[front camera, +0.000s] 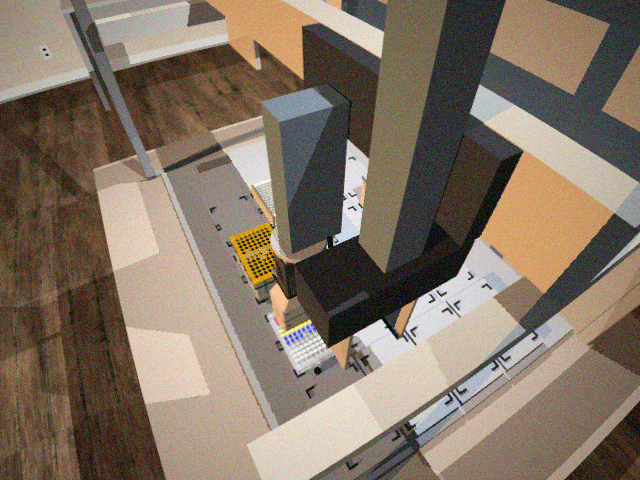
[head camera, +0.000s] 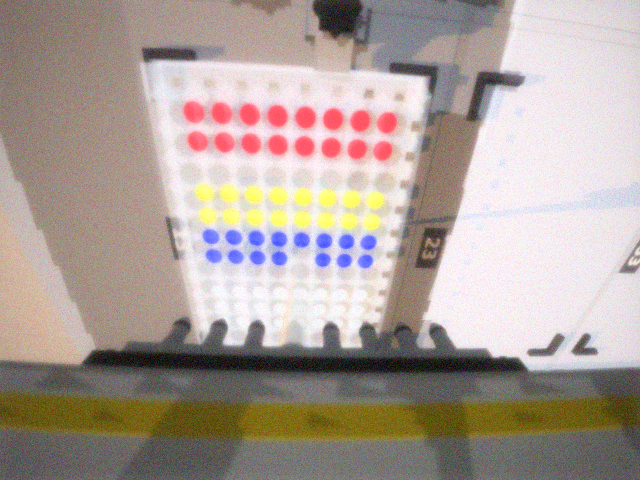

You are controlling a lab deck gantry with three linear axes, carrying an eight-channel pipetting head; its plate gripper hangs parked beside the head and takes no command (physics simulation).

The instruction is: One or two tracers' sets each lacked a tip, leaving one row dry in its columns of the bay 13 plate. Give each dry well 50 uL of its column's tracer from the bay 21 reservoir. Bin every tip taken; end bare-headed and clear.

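The bay 13 plate (front camera: 309, 357) (head camera: 413, 98) lies before the head, with two red, two yellow and two blue columns. In the head view the blue column nearest the head has a pale well (head camera: 301, 261), fifth from the left; its other wells are blue. Bare dark nozzles (head camera: 256, 333) stand over the plate's near end. One faint, clear tip (head camera: 295, 330) hangs in the gap between the third and fourth visible nozzles; its end is hard to see. The parked gripper (front camera: 374, 335) has its fingers apart, empty. The reservoir (front camera: 262, 198) is mostly hidden behind the head's column.
The yellow tip rack (front camera: 253, 253) stands behind the plate, partly covered by the head column (front camera: 310, 170). The black carriage block (front camera: 382, 291) hides part of the deck. Bay 23's label (head camera: 431, 248) lies right of the plate. The bin cannot be made out.
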